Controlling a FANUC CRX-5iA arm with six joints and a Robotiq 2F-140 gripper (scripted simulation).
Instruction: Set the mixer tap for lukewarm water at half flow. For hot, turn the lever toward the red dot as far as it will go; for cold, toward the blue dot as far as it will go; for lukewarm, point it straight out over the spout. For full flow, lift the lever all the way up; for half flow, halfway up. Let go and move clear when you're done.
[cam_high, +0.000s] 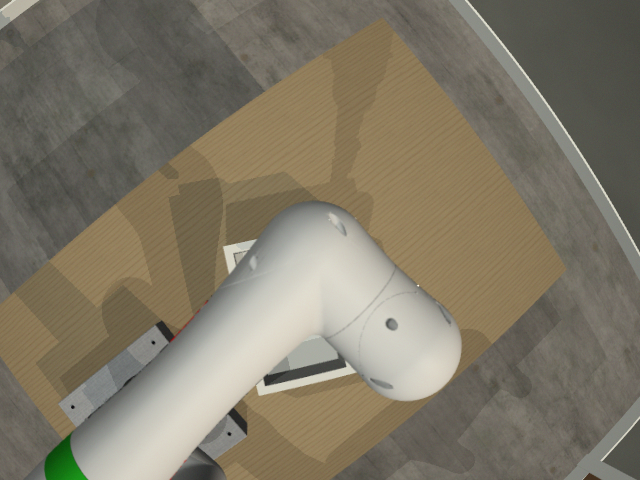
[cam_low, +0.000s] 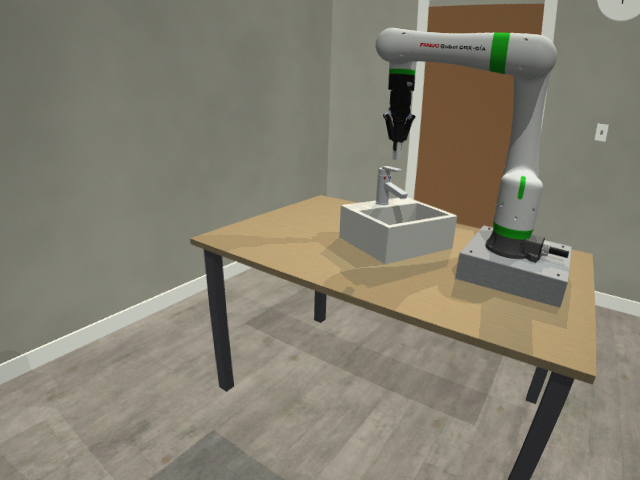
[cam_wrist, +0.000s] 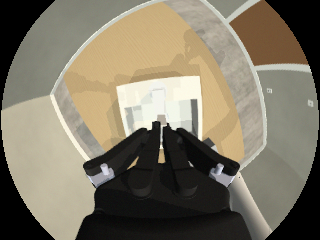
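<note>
Now: hand 20 mm short of the lever, 10 mm to the left of it and 70 mm above it. From my hand the other things lie so: white basin (50 mm behind, 20 mm to the left, 310 mm below); then mixer tap (40 mm ahead, 20 mm to the right, 120 mm below).
</note>
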